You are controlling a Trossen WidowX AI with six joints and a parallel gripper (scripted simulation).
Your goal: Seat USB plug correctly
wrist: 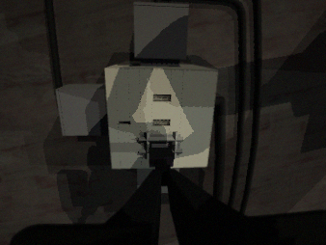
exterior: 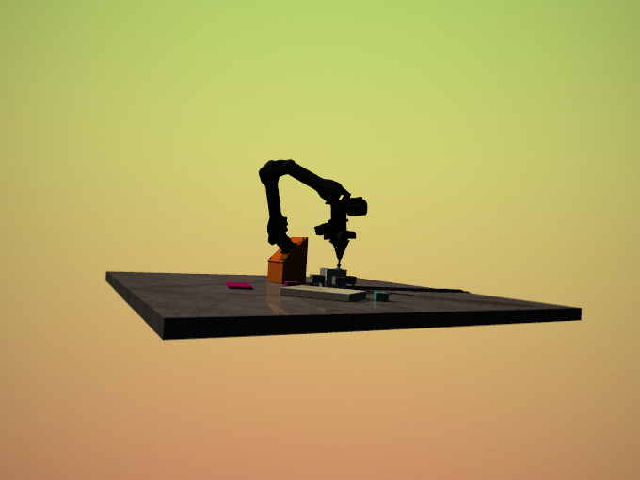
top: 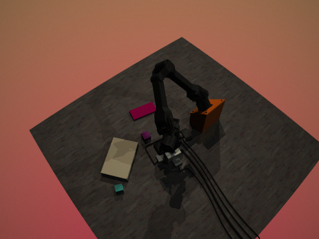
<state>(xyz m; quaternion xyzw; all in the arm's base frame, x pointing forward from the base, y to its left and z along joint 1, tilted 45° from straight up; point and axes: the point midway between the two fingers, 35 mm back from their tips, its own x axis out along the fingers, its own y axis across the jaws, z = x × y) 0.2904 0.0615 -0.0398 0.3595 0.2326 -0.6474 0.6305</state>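
The USB plug is 20 mm below my gripper tip. The rest, counted from my gripper tip: purple cube (30 mm ahead, 200 mm to the right, 100 mm below); beige slab (220 mm ahead, 180 mm to the right, 100 mm below); teal cube (320 mm ahead, 40 mm to the right, 100 mm below).
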